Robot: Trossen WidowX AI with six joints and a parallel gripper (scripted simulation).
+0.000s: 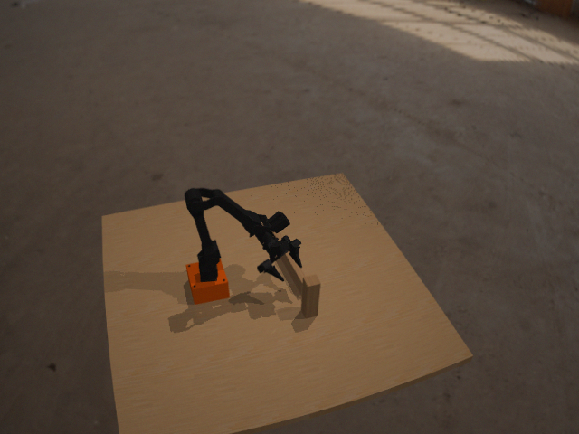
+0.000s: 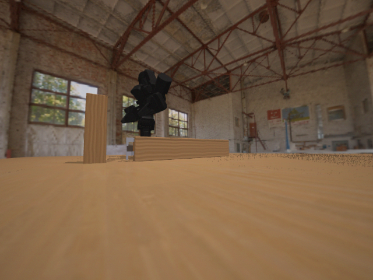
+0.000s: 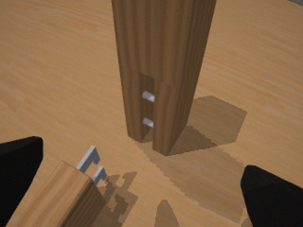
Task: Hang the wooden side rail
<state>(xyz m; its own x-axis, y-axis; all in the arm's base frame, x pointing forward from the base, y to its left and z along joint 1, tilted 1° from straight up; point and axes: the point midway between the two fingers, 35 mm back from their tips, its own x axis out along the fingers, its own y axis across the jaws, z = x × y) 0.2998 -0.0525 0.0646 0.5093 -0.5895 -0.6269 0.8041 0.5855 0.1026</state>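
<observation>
Right now my gripper tip is 50 mm short of the headboard post, 80 mm to the left of it and 50 mm above it.
</observation>
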